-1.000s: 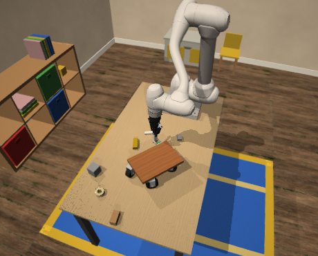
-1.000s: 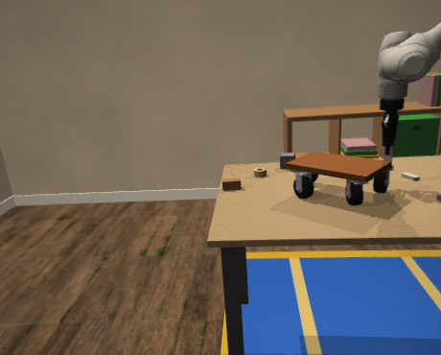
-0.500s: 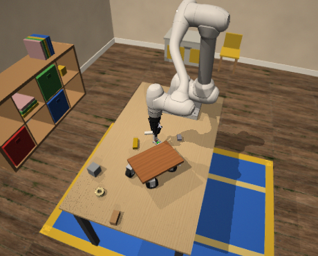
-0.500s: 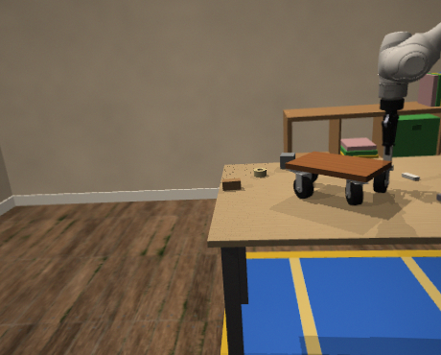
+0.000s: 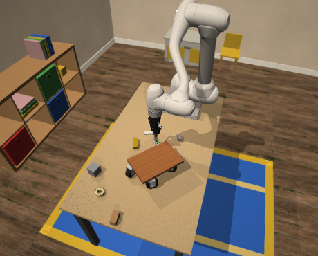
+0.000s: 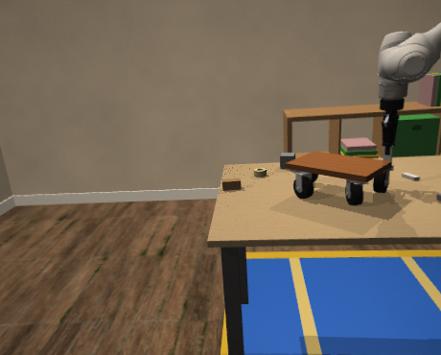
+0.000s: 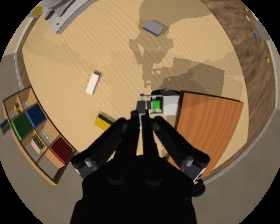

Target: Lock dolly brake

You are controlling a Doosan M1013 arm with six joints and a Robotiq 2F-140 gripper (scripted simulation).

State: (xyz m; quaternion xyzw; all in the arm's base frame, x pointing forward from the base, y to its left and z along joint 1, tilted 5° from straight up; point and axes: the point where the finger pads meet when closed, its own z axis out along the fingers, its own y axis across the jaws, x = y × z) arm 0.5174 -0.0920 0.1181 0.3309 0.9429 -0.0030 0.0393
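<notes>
The brake pedal lies 4 cm below my hand, 1 cm to the left of it and 1 cm ahead of it. Round my hand: white bar (13 cm behind, 12 cm below, 8 cm to the right); then small grey block (16 cm to the left, 13 cm behind, 12 cm below); then yellow block (15 cm to the right, 12 cm below).
</notes>
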